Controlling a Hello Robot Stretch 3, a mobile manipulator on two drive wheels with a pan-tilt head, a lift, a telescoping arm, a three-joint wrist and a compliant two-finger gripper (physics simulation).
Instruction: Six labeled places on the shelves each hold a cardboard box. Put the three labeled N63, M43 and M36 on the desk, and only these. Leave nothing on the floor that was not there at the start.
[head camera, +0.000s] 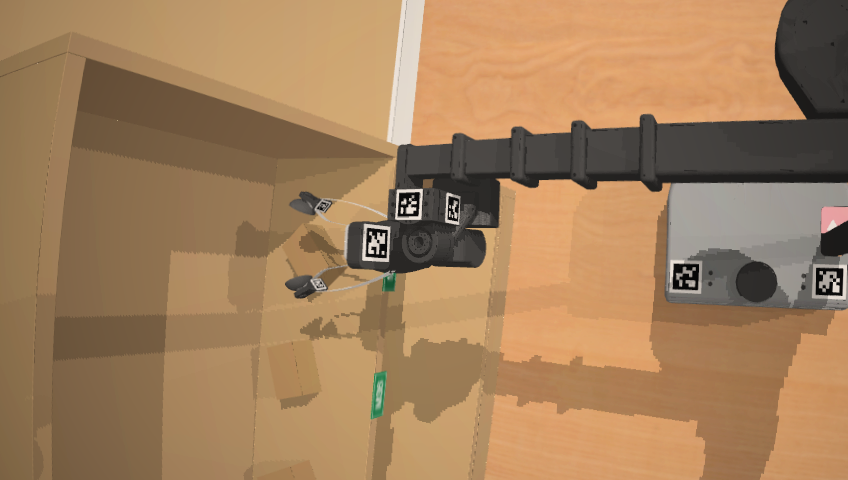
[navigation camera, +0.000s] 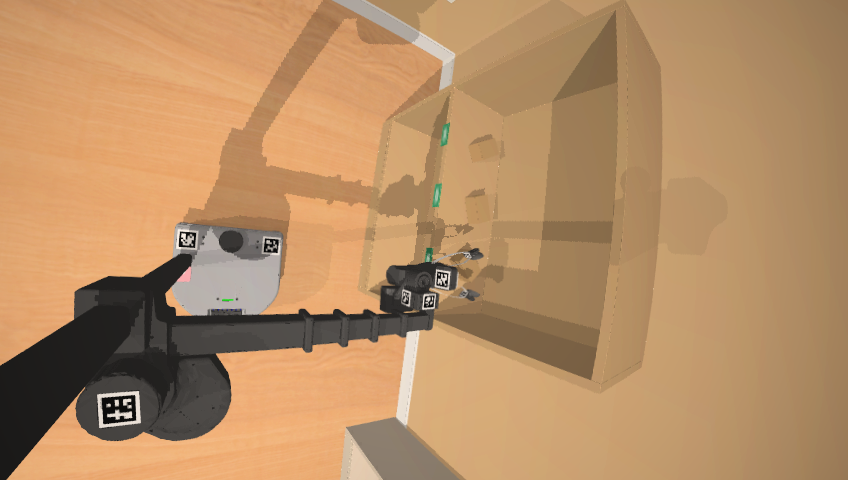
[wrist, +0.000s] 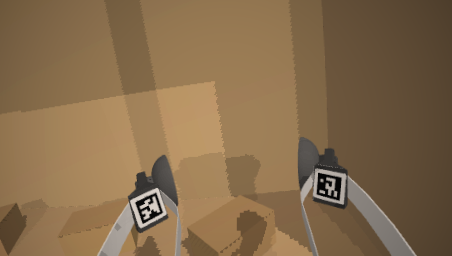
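Where they show: gripper, fingertip midpoint: (head camera: 291, 244) (navigation camera: 479, 274); robot's base, link origin: (head camera: 753, 280) (navigation camera: 230, 240).
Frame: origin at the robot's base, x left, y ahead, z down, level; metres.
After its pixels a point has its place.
Observation:
My gripper (head camera: 302, 244) @(z -0.663, x -0.615, y -0.019 m) (navigation camera: 473, 274) @(z -0.663, x -0.615, y -0.019 m) (wrist: 234, 164) @(z -0.663, x -0.615, y -0.019 m) is open, with nothing between its fingertips. It is inside the upper shelf compartment, above a cardboard box (head camera: 297, 251) @(z -0.567, x -0.690, y -0.012 m) (wrist: 215, 226), which sits tilted in plan below and between the fingers, partly hidden by the wrist in the head view. A second box (head camera: 294, 369) @(z -0.566, x -0.685, y 0.181 m) (navigation camera: 477, 206) @(z -0.566, x -0.681, y 0.192 m) and a third box (head camera: 291, 471) @(z -0.565, x -0.688, y 0.360 m) (navigation camera: 483, 149) @(z -0.566, x -0.689, y 0.388 m) sit along the same shelf. Green labels (head camera: 378, 394) @(z -0.502, x -0.560, y 0.211 m) (navigation camera: 436, 195) @(z -0.498, x -0.561, y 0.212 m) are on the shelf's front edge; I cannot read them surely. The label nearest the gripper (navigation camera: 428, 255) is partly covered.
The shelf unit (head camera: 53, 178) @(z -1.054, x -0.548, y -0.054 m) (navigation camera: 639, 178) @(z -1.060, x -0.646, y 0.228 m) has a side wall close beside the gripper and a lower compartment under the labelled edge. My base (head camera: 702, 220) @(z -0.160, x -0.102, y -0.106 m) (navigation camera: 226, 285) @(z -0.159, x 0.005, y -0.142 m) stands on the wooden floor in front. A grey-topped piece of furniture (navigation camera: 392, 443) @(z -0.197, x -0.674, y -0.882 m) shows at the bottom of the navigation view.

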